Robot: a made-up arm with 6 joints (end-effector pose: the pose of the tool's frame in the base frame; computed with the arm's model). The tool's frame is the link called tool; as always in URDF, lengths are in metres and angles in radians. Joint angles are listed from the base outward.
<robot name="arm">
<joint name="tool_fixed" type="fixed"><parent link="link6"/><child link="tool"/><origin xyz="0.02 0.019 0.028" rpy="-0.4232 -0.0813 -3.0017"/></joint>
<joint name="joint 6" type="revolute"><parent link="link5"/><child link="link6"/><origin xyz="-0.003 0.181 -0.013" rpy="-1.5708 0 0"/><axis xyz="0 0 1"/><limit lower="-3.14" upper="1.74" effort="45" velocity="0.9"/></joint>
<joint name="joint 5" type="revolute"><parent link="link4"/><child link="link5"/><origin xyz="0.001 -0.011 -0.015" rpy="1.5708 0 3.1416"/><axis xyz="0 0 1"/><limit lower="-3.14" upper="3.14" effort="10" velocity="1.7"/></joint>
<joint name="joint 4" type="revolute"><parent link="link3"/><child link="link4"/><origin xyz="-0.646 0.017 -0.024" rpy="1.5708 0 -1.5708"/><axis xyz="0 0 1"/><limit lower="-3.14" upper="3.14" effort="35" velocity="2.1"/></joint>
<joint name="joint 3" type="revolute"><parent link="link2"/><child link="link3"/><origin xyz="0.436 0.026 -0.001" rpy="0 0 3.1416"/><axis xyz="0 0 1"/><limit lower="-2.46" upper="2.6" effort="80" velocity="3"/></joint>
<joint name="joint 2" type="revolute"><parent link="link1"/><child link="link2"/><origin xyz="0.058 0.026 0.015" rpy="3.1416 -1.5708 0"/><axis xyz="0 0 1"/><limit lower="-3.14" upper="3.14" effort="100" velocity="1.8"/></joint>
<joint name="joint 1" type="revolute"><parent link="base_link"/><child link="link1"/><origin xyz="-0.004 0.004 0.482" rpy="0 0 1.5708"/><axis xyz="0 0 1"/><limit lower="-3.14" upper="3.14" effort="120" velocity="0.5"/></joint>
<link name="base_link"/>
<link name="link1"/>
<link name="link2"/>
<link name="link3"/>
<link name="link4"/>
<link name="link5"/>
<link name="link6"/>
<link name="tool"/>
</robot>
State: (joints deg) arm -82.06 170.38 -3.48 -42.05 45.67 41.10
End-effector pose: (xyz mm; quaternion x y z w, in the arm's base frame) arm -90.1 -147.7 -707.5 -0.7246 -0.6775 -0.0203 0.1247
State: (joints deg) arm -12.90 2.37 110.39 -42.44 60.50 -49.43
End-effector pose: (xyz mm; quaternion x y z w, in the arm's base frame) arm 634.7 -242.7 552.0 0.3738 -0.9093 0.1098 0.1462
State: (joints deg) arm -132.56 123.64 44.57 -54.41 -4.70 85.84
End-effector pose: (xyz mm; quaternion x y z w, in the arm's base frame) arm -370.1 -399.3 -578.9 0.9393 0.0894 -0.0924 0.3182
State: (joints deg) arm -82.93 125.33 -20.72 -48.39 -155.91 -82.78
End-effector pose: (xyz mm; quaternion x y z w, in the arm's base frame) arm 166.9 -730.8 179.1 -0.4470 -0.2240 -0.8061 0.3167
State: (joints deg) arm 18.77 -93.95 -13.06 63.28 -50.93 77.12
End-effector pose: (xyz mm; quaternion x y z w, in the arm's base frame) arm -1093.5 -496.1 225.7 0.5717 0.6333 -0.3143 0.4163
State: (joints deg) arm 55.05 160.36 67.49 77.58 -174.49 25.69
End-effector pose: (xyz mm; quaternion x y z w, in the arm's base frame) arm -147.9 -184.0 -184.3 -0.4705 0.2420 0.1350 0.8378
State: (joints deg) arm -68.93 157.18 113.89 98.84 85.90 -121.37
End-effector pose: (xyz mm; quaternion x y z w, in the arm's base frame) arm 28.6 585.0 45.1 0.7076 0.1660 0.6719 0.1428
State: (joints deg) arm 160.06 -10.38 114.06 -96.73 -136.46 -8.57
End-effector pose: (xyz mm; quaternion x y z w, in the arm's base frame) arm -421.0 -20.8 860.6 -0.1610 0.7885 -0.5366 0.2540
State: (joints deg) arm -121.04 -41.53 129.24 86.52 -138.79 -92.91
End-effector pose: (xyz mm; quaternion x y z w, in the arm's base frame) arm -169.3 -91.5 880.7 -0.5571 0.3402 0.6863 0.3210
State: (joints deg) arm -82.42 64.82 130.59 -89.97 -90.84 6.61
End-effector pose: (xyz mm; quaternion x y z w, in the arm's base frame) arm 271.1 -238.5 51.2 -0.0033 0.5990 0.3560 0.7172
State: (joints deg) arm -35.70 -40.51 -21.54 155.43 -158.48 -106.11
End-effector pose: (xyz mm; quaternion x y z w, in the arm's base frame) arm -530.3 388.2 1086.7 0.6013 0.1176 0.3254 0.7202
